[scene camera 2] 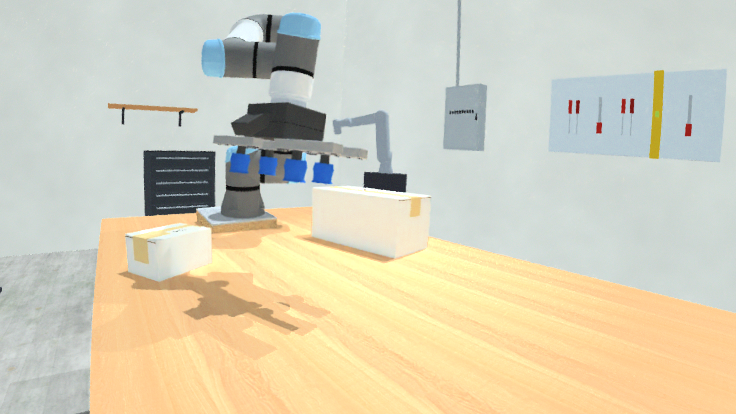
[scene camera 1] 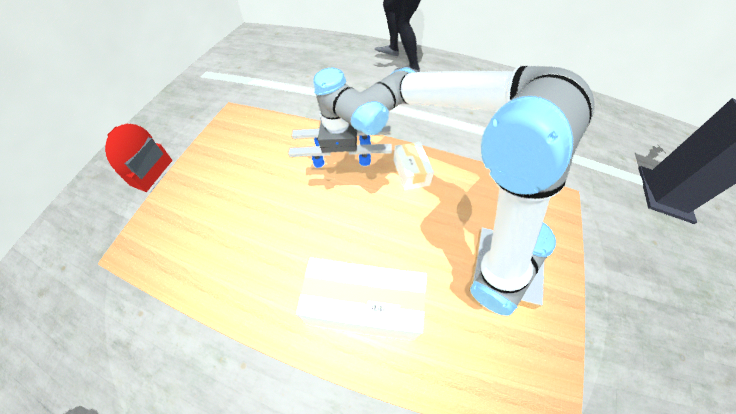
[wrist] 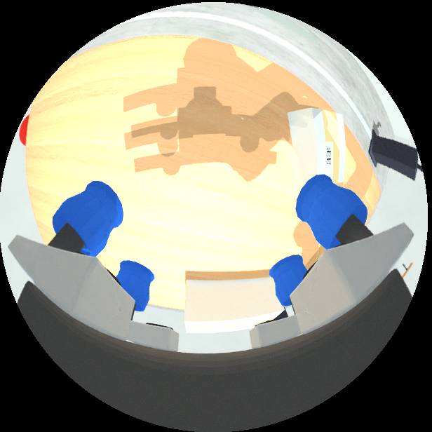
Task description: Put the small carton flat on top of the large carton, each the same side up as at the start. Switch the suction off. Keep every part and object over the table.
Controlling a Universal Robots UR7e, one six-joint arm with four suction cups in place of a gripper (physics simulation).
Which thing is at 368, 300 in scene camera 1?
A large white carton.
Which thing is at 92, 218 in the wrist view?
The suction head.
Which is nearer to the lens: the large white carton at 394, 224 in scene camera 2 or the small white carton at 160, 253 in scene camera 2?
The small white carton.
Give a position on a small white carton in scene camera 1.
414, 169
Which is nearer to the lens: the large white carton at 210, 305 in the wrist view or the small white carton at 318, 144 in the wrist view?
The small white carton.
